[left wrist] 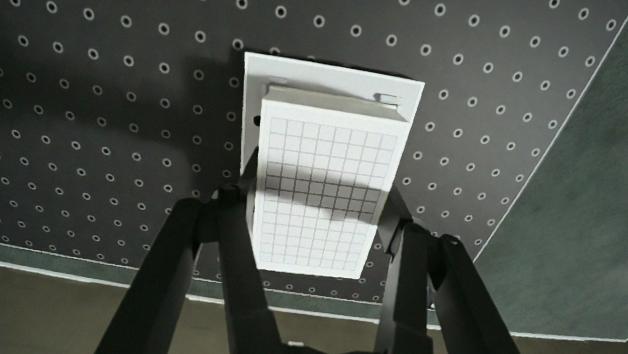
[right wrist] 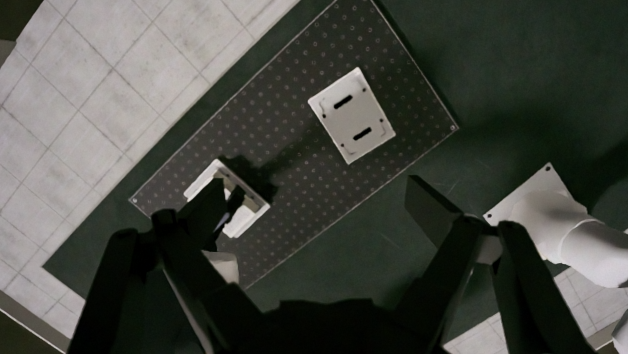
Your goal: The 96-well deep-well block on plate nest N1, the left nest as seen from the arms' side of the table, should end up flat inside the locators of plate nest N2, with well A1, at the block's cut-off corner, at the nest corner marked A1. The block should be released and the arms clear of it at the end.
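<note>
The white deep-well block (left wrist: pixel 325 190) stands on plate nest N1 (left wrist: pixel 335 70) (right wrist: pixel 262 206) in the left wrist view, its gridded top facing up. My left gripper (left wrist: pixel 319 172) is shut on the block, one finger on each long side. In the right wrist view the block (right wrist: pixel 242 220) shows in part behind a finger of my right gripper. Plate nest N2 (right wrist: pixel 353 117) is bare, with two dark slots and raised corner locators; its A1 mark cannot be made out. My right gripper (right wrist: pixel 316 193) is open and empty, high above the table. The block's cut-off corner cannot be clearly told.
Both nests stand on a dark perforated board (left wrist: pixel 130 90) (right wrist: pixel 295 185) on the green table (left wrist: pixel 575 200) (right wrist: pixel 500 75). A white robot base (right wrist: pixel 550 225) stands at the right of the right wrist view. Part of the left arm shows near N1 there.
</note>
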